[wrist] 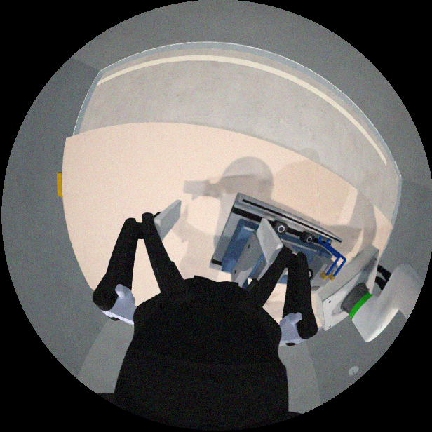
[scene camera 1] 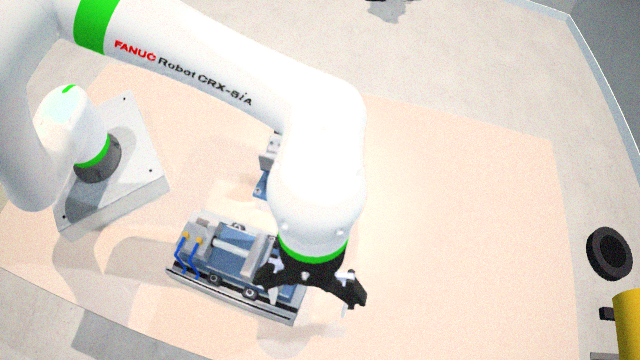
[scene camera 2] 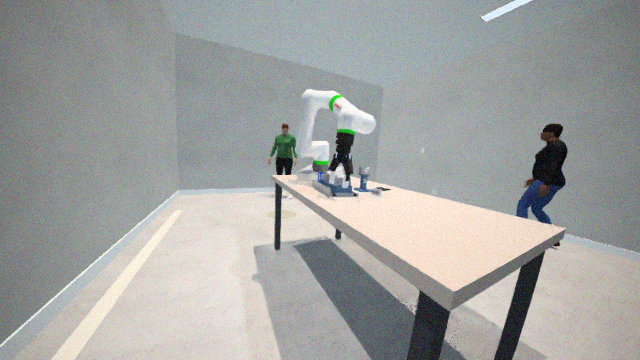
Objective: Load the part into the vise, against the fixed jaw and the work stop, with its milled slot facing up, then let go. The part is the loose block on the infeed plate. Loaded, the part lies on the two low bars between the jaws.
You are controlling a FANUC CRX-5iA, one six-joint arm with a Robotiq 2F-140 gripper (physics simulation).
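Frame: origin at the arm's base, x left, y back, z up, level; centimetres.
Seen in the pictures: gripper, between the fingertips: [scene camera 1: 308,305] [scene camera 2: 337,185]; arm's base, origin of its link: [scene camera 1: 97,158] [scene camera 2: 321,169].
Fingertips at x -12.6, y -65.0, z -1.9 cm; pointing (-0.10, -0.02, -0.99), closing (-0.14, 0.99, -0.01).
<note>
Pixels of each thing's top centre, then the offset from my fingertips to it. "spot": a spot on its surface instead.
- vise, centre of its top: [scene camera 1: 236,249] [scene camera 2: 334,176] dx +5.0, dy +17.2, dz +2.8 cm
- blue base, a spot on its surface: [scene camera 1: 260,186] spot: dx +25.5, dy +21.8, dz -6.1 cm
The vise [scene camera 1: 226,261] [scene camera 2: 343,190] [wrist: 233,252] has a blue body, grey jaws and a rail along one side. My gripper [scene camera 1: 308,303] [scene camera 2: 340,175] [wrist: 220,217] is open, with nothing between its fingers. It hangs above the vise's end away from the blue hoses. One finger is over the vise, the other out past its end over the table. One grey jaw [scene camera 1: 257,252] shows beside the gripper in scene camera 1. The gripper hides the rest of the jaw area there, and a finger pad covers part of it in the wrist view. I cannot make out the part, its slot or the infeed plate.
A stand with a blue base [scene camera 1: 260,186] [scene camera 2: 364,183] and grey top is near the vise, partly behind the arm in scene camera 1. Blue hoses [scene camera 1: 189,260] [wrist: 336,250] are at the vise's far end, towards the robot's base plate [scene camera 1: 137,150]. Two people stand beyond the table [scene camera 2: 425,225].
</note>
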